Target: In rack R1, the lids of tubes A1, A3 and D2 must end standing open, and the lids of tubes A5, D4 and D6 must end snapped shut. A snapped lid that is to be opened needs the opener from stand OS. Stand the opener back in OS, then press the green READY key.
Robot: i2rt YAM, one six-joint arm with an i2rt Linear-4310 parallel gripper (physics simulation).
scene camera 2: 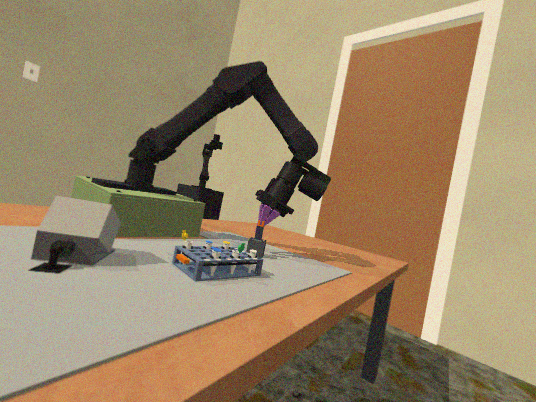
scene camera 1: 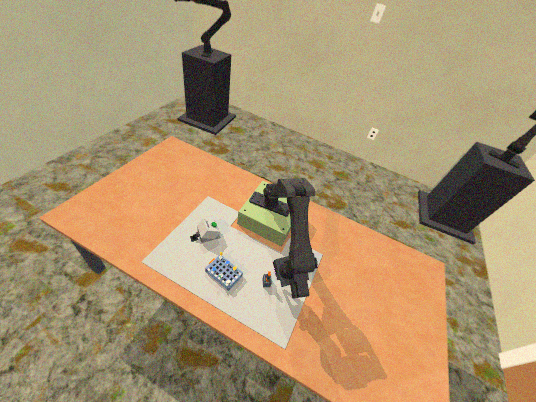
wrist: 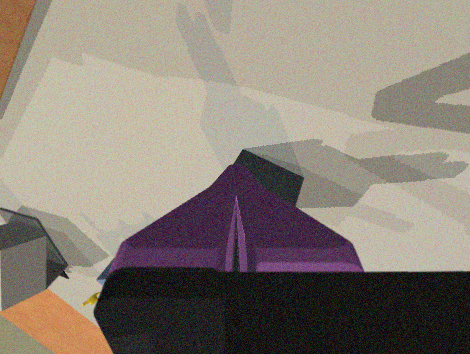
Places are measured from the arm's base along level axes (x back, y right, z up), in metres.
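Pixels of known places: gripper, fingertip midpoint: (scene camera 2: pixel 256 232) (scene camera 1: pixel 276 274) (wrist: pixel 236 177); arm's base at its link origin: (scene camera 2: pixel 138 189) (scene camera 1: pixel 270 204).
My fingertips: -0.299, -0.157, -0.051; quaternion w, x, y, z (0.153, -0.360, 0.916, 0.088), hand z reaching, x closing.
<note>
For each thing: its top centre in the pictures, then the offset to it from my fingertips, as dx, dy, dz. "spot": a spot on its surface instead. Level surfaces: height alone.
- opener at its top centre: (scene camera 2: pixel 261 220) (scene camera 1: pixel 269 273) -0.027, +0.028, +0.036
- Rack R1 at its top centre: (wrist: pixel 141 332) (scene camera 2: pixel 222 236) (scene camera 1: pixel 223 266) -0.069, +0.206, +0.010
- yellow lid at its top centre: (scene camera 2: pixel 186 233) (scene camera 1: pixel 221 253) -0.023, +0.244, +0.005
- grey box at a spot on its surface: (wrist: pixel 22 272) spot: +0.047, +0.330, -0.003
- small black object at a spot on its surface: (scene camera 2: pixel 60 249) (scene camera 1: pixel 194 235) spot: +0.020, +0.397, -0.026
- orange piece at a spot on its surface: (scene camera 2: pixel 183 259) spot: -0.062, +0.273, -0.027
- grey mat at its surface level: dz -0.049
My gripper (scene camera 2: pixel 261 220) (wrist: pixel 236 177) is shut; its purple fingertips meet with nothing visible between them. They are at the orange top end of the opener (scene camera 1: pixel 269 274) (scene camera 2: pixel 259 232), which stands upright in stand OS (scene camera 1: pixel 267 283) (scene camera 2: pixel 256 247) (wrist: pixel 276 182). The fingers hide the opener in the wrist view, so I cannot tell whether they touch it. Rack R1 (scene camera 2: pixel 198 271) (wrist: pixel 104 272) stands beside the stand, with white, blue, yellow and green lids. A yellow lid (scene camera 1: pixel 221 255) (scene camera 2: pixel 184 234) stands up at one end. Row labels are unreadable. The green READY key (scene camera 1: pixel 214 224) shows in scene camera 1.
A grey box (scene camera 1: pixel 207 230) (scene camera 2: pixel 77 217) (wrist: pixel 22 272) carries the key, with a small black object (scene camera 1: pixel 194 237) (scene camera 2: pixel 60 249) beside it. An orange piece (scene camera 2: pixel 183 259) juts from the rack's end. The green arm base (scene camera 1: pixel 264 225) (scene camera 2: pixel 155 215) stands behind the grey mat (scene camera 1: pixel 175 250).
</note>
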